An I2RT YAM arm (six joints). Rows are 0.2 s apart.
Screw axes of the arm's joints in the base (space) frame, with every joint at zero. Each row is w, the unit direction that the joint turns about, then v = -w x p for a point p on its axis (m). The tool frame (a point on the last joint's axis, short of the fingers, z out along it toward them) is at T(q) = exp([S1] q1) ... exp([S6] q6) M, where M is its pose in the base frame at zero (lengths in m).
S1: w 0 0 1 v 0 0 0
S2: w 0 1 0 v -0.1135 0 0.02
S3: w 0 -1 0 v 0.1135 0 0.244
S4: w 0 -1 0 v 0.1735 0 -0.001
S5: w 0 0 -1 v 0 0.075 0
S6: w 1 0 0 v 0 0.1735 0
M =
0 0 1 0.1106
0 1 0 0
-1 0 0 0.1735
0 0 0 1
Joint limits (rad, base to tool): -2.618..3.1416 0..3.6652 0..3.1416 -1.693..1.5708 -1.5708..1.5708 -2.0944..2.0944
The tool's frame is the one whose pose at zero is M.
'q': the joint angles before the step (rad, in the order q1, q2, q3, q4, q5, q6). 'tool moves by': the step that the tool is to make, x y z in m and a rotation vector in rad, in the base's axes. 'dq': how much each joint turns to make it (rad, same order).
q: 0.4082, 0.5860, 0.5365, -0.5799, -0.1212, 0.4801
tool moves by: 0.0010, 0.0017, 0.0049, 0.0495, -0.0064, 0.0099
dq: 0.0001, 0.0015, 0.0089, 0.0222, -0.0328, 0.0296
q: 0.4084, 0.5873, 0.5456, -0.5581, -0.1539, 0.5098
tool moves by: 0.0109, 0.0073, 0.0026, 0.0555, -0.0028, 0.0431
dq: 0.0012, 0.0606, 0.0074, 0.0813, -0.0624, 0.0187
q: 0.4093, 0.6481, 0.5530, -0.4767, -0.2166, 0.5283
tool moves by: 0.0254, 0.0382, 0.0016, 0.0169, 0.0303, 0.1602
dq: 0.1222, 0.2201, 0.0648, 0.1367, -0.0476, 0.0033
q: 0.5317, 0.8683, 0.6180, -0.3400, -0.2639, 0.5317
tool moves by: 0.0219, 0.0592, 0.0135, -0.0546, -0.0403, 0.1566
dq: 0.1710, 0.2500, 0.1656, 0.0740, 0.0499, -0.0495
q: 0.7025, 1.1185, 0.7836, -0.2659, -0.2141, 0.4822
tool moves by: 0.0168, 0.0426, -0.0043, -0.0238, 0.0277, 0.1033
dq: 0.0725, 0.1898, 0.1164, 0.0329, -0.0257, -0.0175
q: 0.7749, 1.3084, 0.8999, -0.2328, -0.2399, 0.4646
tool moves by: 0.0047, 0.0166, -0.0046, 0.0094, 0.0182, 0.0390
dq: 0.0258, 0.0673, 0.0335, 0.0296, -0.0223, 0.0080
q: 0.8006, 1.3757, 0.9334, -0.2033, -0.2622, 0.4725
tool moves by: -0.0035, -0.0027, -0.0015, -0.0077, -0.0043, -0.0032
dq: 0.0033, -0.0160, -0.0173, -0.0020, 0.0103, -0.0029
